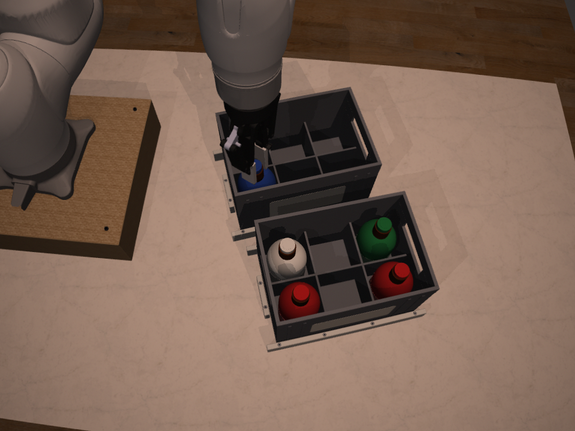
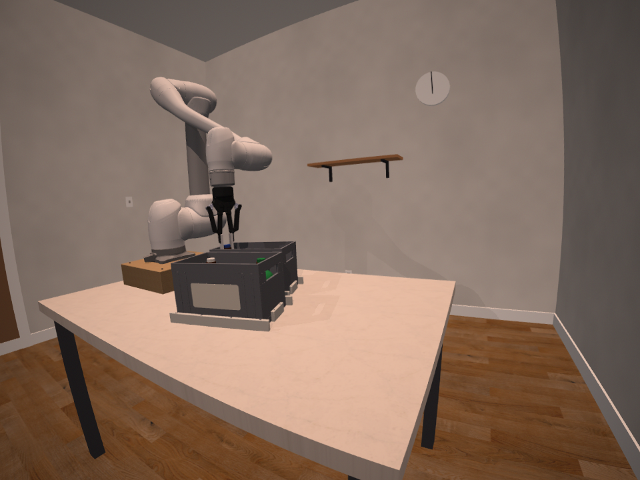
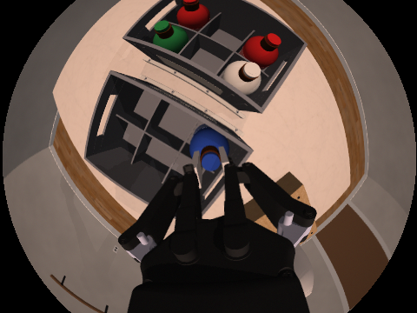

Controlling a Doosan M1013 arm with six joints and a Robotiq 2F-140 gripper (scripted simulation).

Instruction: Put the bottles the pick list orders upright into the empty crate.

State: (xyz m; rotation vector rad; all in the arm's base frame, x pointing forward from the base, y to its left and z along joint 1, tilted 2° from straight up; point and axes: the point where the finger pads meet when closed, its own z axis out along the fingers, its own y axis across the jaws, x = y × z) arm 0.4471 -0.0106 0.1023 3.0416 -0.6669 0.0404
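Now: hand 8 cm above the blue bottle. Also, from my hand: green bottle (24 cm ahead, 7 cm to the right, 11 cm below); then pick list (21 cm to the left, 19 cm below); then white bottle (8 cm ahead, 13 cm to the right, 11 cm below).
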